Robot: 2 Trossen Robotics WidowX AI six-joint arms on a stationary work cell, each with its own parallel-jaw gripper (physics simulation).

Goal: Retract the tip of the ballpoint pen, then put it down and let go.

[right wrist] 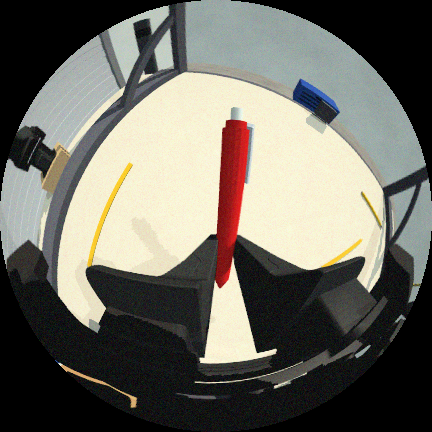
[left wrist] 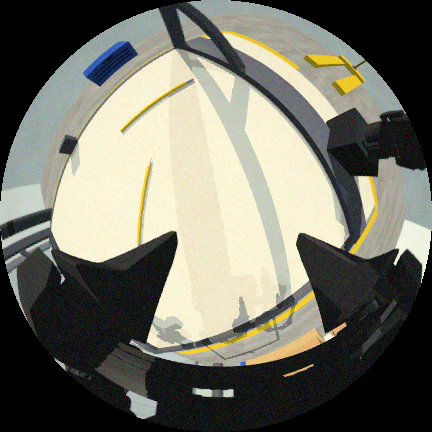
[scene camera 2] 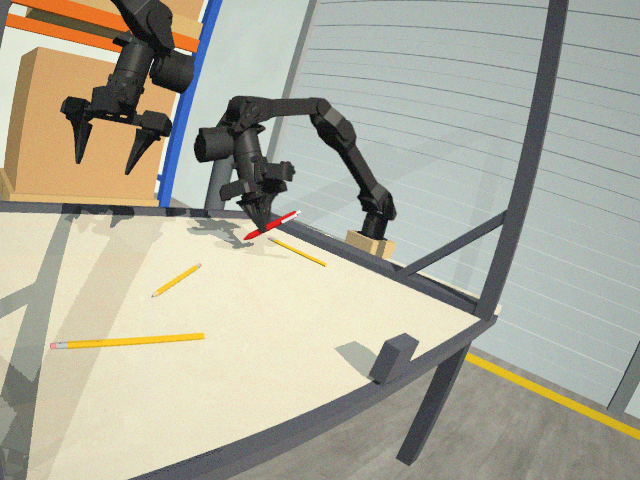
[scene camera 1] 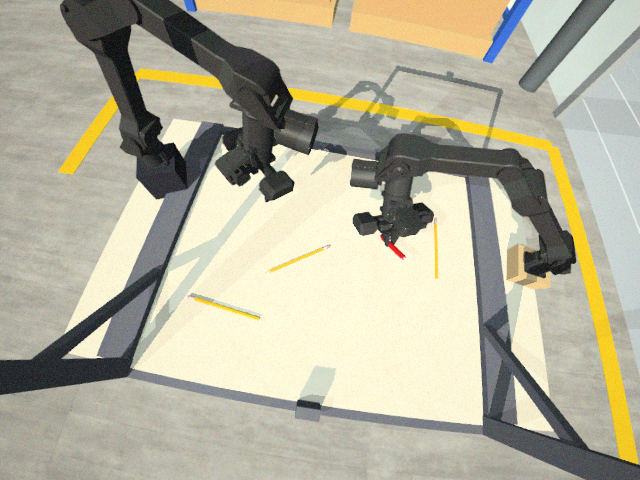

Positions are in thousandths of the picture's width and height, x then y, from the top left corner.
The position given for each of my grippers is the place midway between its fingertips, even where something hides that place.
Note:
My left gripper (scene camera 2: 159, 353) is open, with nothing in its grasp. Further things: my right gripper (scene camera 2: 415, 482), a red ballpoint pen (right wrist: 550, 316), a tan block (scene camera 1: 805, 534) and a dark frame (scene camera 1: 191, 701).
My left gripper is seen too in the left wrist view (left wrist: 557, 552) and in scene camera 1 (scene camera 1: 401, 391). My right gripper shows as well in the right wrist view (right wrist: 520, 557) and in scene camera 1 (scene camera 1: 609, 511). The tan block shows as well in scene camera 2 (scene camera 2: 596, 518). The left wrist view misses the red ballpoint pen, which is hidden by my left gripper.

